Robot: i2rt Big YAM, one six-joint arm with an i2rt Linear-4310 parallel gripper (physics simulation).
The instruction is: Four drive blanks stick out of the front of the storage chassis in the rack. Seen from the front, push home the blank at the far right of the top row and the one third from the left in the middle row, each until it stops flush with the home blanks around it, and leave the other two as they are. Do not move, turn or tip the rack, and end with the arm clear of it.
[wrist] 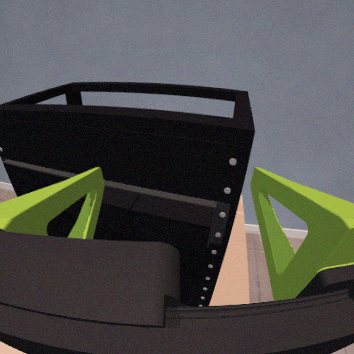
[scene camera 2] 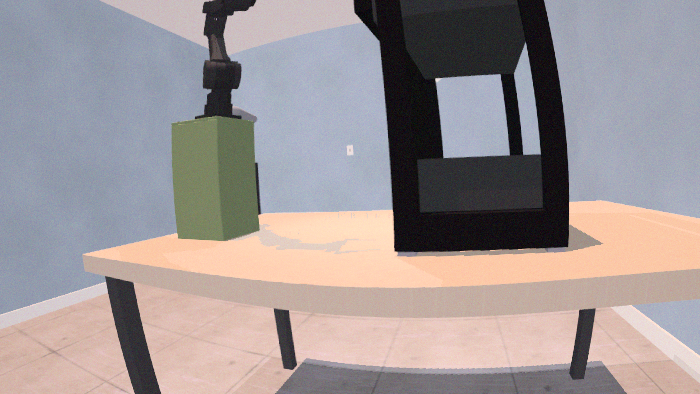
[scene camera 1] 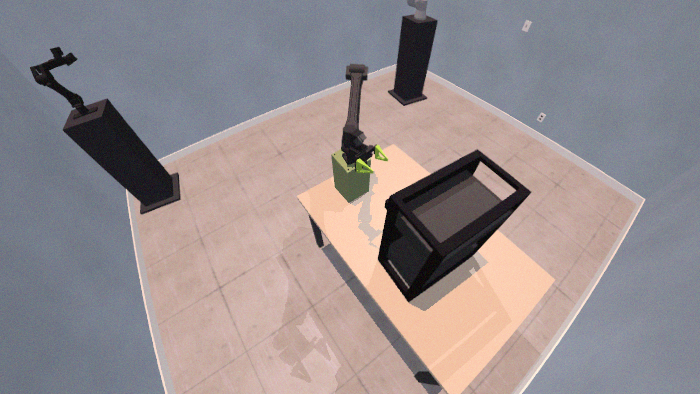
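Note:
The black rack stands upright on the table. In the wrist view, the storage chassis is a dark front under a grey lip, partly hidden by the left finger and gripper body. A faint seam shows, but I cannot tell single drive blanks or how far they stick out. In scene camera 2 a dark grey box hangs inside the rack. My gripper is open and empty, in front of the rack and apart from it. It does not show in scene camera 2.
My arm stands on a green pedestal at one end of the table. Round screw heads line the rack's right post. Two black pedestals carrying other arms stand on the floor beyond.

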